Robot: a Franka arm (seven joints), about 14 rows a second.
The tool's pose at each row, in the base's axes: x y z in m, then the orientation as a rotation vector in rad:
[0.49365 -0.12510 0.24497 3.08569 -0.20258 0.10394]
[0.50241 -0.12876 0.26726 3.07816 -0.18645 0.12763]
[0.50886 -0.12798 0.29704 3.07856 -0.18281 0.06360]
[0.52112 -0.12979 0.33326 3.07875 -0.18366 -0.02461]
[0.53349 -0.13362 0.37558 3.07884 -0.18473 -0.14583]
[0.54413 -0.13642 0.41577 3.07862 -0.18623 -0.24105]
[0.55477 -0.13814 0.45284 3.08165 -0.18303 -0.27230]
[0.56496 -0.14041 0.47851 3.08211 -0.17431 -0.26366]
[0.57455 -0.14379 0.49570 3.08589 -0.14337 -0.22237]
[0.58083 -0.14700 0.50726 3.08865 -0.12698 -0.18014]
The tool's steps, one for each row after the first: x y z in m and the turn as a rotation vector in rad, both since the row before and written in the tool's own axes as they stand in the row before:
[0.01070 0.00343 -0.02147 -0.00626 0.01620 -0.00999]
[0.00884 -0.00008 -0.02917 -0.00417 -0.04121 -0.00359]
[0.01399 0.00230 -0.03556 -0.00371 -0.05705 -0.00109]
[0.01221 0.00479 -0.04227 -0.00123 -0.07856 -0.00159]
[0.00720 0.00392 -0.04085 0.00207 -0.06172 -0.00095]
[0.00501 0.00259 -0.03819 0.00398 -0.02018 -0.00307]
[0.00582 0.00245 -0.02698 -0.00094 0.00574 -0.00543]
[0.00691 0.00322 -0.01846 -0.00119 0.02721 -0.01934]
[0.00487 0.00322 -0.01222 -0.00015 0.02756 -0.00997]

